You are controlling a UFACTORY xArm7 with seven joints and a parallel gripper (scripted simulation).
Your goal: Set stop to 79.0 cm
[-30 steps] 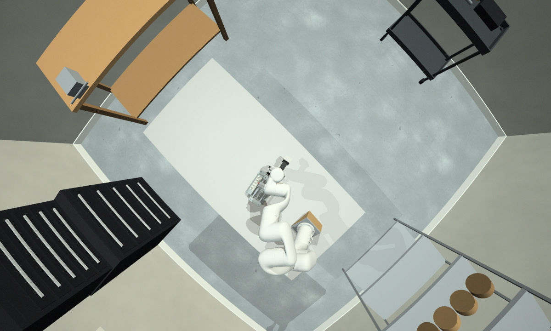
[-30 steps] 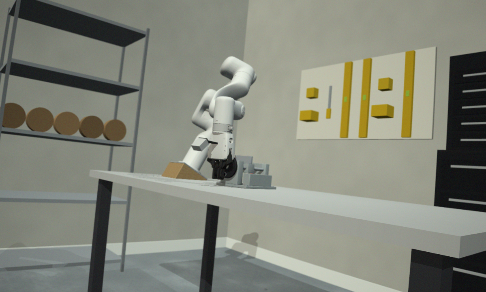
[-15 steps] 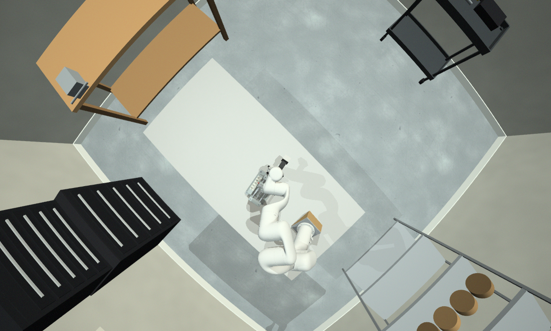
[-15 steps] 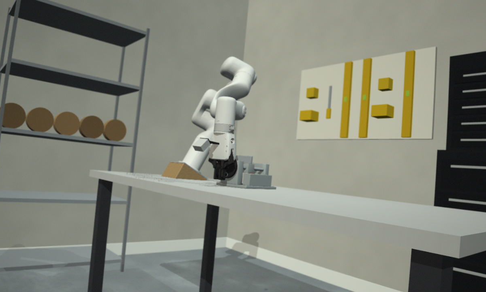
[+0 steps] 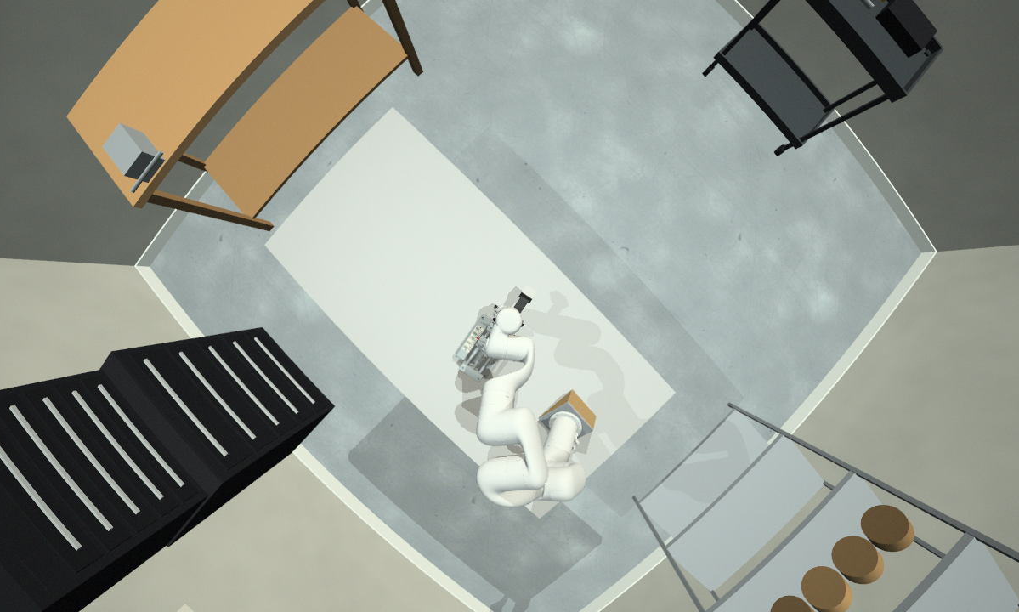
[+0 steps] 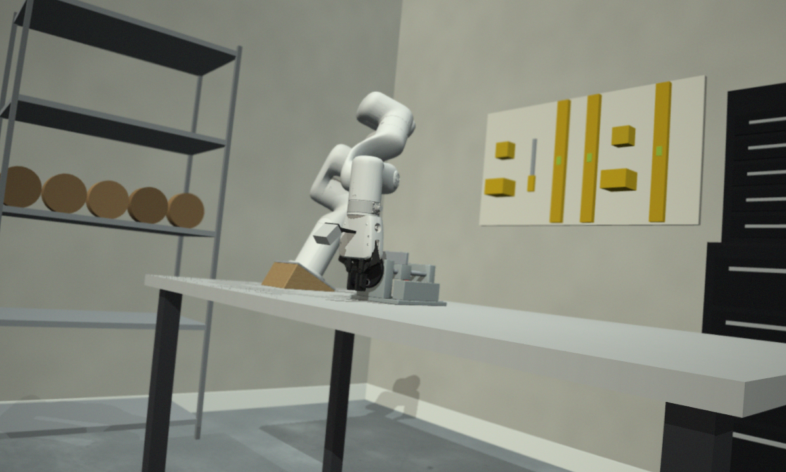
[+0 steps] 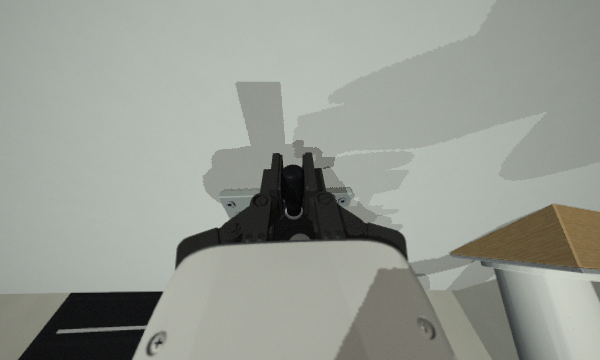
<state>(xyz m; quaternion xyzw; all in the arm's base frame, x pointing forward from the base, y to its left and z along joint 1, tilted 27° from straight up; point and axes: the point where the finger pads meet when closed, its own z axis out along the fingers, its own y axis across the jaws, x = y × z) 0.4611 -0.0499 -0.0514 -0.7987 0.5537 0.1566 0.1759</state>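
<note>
Now: hand 20 mm to the right of the black handwheel, 10 mm below it and 10 mm past it.
</note>
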